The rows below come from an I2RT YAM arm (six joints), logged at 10 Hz.
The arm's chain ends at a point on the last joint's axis. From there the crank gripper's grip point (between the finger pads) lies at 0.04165 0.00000 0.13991 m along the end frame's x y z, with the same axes.
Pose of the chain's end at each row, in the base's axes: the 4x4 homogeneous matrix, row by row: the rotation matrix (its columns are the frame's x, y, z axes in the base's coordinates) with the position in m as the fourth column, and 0 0 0 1 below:
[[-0.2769, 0.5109, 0.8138, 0.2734], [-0.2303, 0.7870, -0.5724, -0.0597], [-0.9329, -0.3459, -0.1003, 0.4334], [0, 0, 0, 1]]
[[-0.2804, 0.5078, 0.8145, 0.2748], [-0.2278, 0.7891, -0.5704, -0.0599], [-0.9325, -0.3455, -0.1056, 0.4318], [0, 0, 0, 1]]
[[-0.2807, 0.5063, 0.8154, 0.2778], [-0.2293, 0.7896, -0.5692, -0.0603], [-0.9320, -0.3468, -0.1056, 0.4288], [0, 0, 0, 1]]
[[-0.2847, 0.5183, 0.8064, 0.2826], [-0.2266, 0.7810, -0.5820, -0.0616], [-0.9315, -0.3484, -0.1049, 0.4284], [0, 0, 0, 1]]
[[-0.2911, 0.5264, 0.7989, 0.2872], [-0.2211, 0.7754, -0.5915, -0.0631], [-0.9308, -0.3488, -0.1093, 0.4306], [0, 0, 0, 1]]
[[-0.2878, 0.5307, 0.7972, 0.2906], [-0.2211, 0.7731, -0.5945, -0.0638], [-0.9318, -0.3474, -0.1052, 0.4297], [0, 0, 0, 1]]
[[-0.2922, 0.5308, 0.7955, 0.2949], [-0.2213, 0.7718, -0.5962, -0.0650], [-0.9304, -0.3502, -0.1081, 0.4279], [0, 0, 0, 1]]
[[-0.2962, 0.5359, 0.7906, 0.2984], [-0.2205, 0.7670, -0.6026, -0.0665], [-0.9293, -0.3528, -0.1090, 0.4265], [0, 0, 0, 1]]
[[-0.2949, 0.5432, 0.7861, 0.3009], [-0.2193, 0.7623, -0.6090, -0.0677], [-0.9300, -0.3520, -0.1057, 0.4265], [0, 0, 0, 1]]
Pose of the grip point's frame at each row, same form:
[[-0.2769, 0.5109, 0.8138, 0.3757], [-0.2303, 0.7870, -0.5724, -0.1494], [-0.9329, -0.3459, -0.1003, 0.3805], [0, 0, 0, 1]]
[[-0.2804, 0.5078, 0.8145, 0.3771], [-0.2278, 0.7891, -0.5704, -0.1492], [-0.9325, -0.3455, -0.1056, 0.3782], [0, 0, 0, 1]]
[[-0.2807, 0.5063, 0.8154, 0.3802], [-0.2293, 0.7896, -0.5692, -0.1495], [-0.9320, -0.3468, -0.1056, 0.3752], [0, 0, 0, 1]]
[[-0.2847, 0.5183, 0.8064, 0.3836], [-0.2266, 0.7810, -0.5820, -0.1525], [-0.9315, -0.3484, -0.1049, 0.3749], [0, 0, 0, 1]]
[[-0.2911, 0.5264, 0.7989, 0.3868], [-0.2211, 0.7754, -0.5915, -0.1551], [-0.9308, -0.3488, -0.1093, 0.3765], [0, 0, 0, 1]]
[[-0.2878, 0.5307, 0.7972, 0.3901], [-0.2211, 0.7731, -0.5945, -0.1562], [-0.9318, -0.3474, -0.1052, 0.3762], [0, 0, 0, 1]]
[[-0.2922, 0.5308, 0.7955, 0.3940], [-0.2213, 0.7718, -0.5962, -0.1576], [-0.9304, -0.3502, -0.1081, 0.3740], [0, 0, 0, 1]]
[[-0.2962, 0.5359, 0.7906, 0.3967], [-0.2205, 0.7670, -0.6026, -0.1600], [-0.9293, -0.3528, -0.1090, 0.3725], [0, 0, 0, 1]]
[[-0.2949, 0.5432, 0.7861, 0.3986], [-0.2193, 0.7623, -0.6090, -0.1620], [-0.9300, -0.3520, -0.1057, 0.3730], [0, 0, 0, 1]]

